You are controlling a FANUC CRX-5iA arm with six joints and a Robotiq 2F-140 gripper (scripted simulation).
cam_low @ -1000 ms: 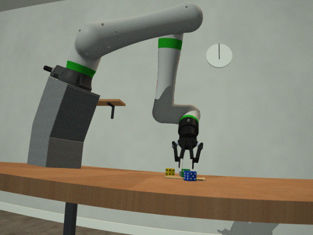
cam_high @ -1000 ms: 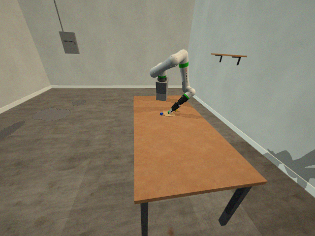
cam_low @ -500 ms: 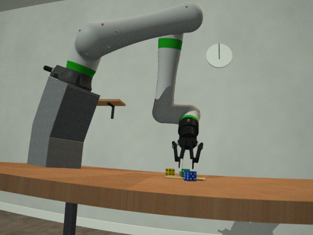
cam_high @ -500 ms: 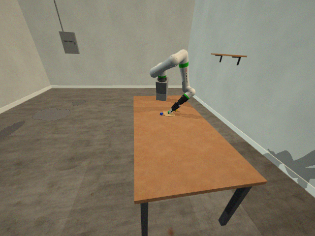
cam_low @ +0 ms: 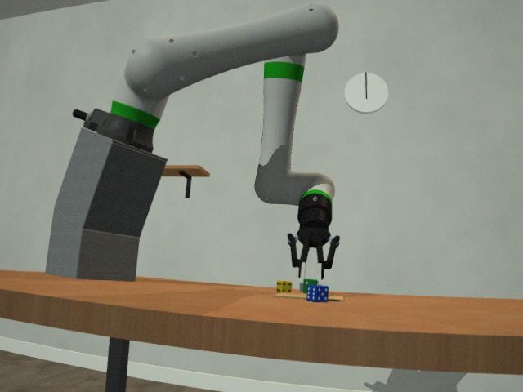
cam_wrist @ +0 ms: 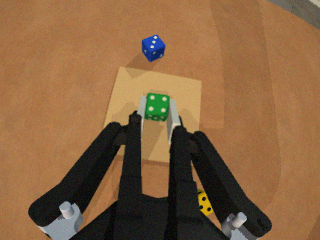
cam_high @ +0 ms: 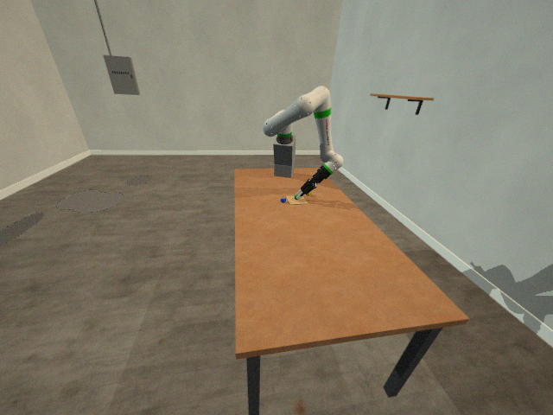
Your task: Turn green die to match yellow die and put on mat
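My hand is 20 mm to the left of the tan mat and 40 mm above it. Also, from my hand: blue die: 30 mm ahead, 130 mm to the right, 30 mm below; then yellow die: 80 mm behind, 100 mm to the left, 30 mm below; then green die: 20 mm to the right, 20 mm below.
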